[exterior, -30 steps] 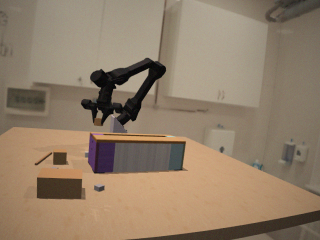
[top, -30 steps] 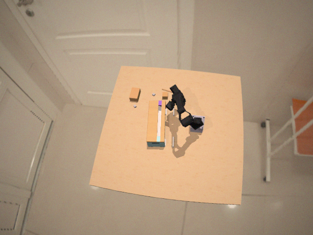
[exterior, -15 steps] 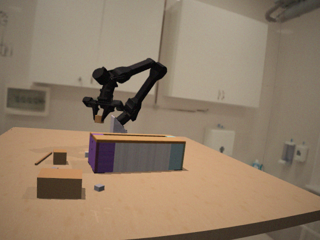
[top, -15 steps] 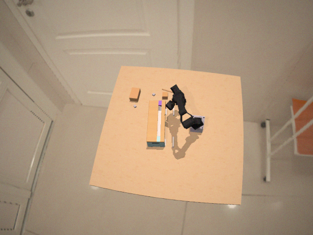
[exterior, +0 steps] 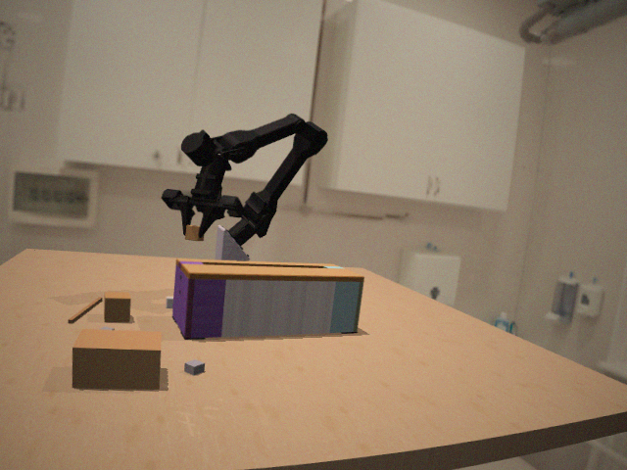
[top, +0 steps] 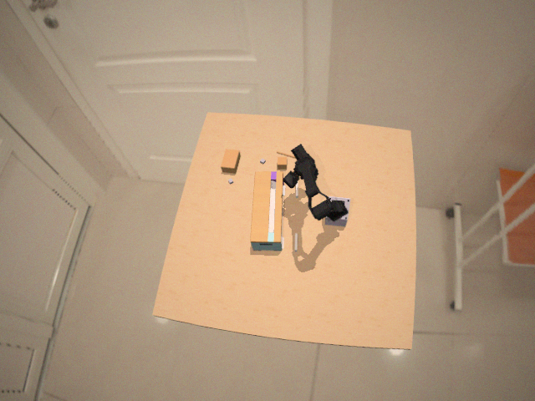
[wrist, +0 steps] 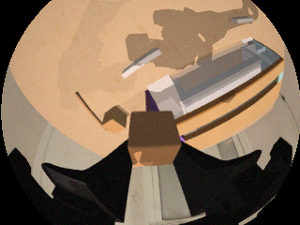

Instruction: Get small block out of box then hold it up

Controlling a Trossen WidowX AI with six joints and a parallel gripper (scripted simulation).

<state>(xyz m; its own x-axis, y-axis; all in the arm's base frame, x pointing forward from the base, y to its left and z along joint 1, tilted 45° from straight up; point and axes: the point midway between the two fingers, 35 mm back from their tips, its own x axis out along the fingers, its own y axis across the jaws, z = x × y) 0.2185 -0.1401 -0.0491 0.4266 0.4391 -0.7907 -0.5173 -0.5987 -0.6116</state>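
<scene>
The small brown block lies 1 cm behind my gripper tip, 1 cm to the left of it and 1 cm above it. Also, from my gripper tip: thin stick: 3 cm ahead, 22 cm to the right, 17 cm below; then wooden block: 37 cm ahead, 14 cm to the right, 14 cm below; then long box: 7 cm ahead, 16 cm to the left, 11 cm below.
</scene>
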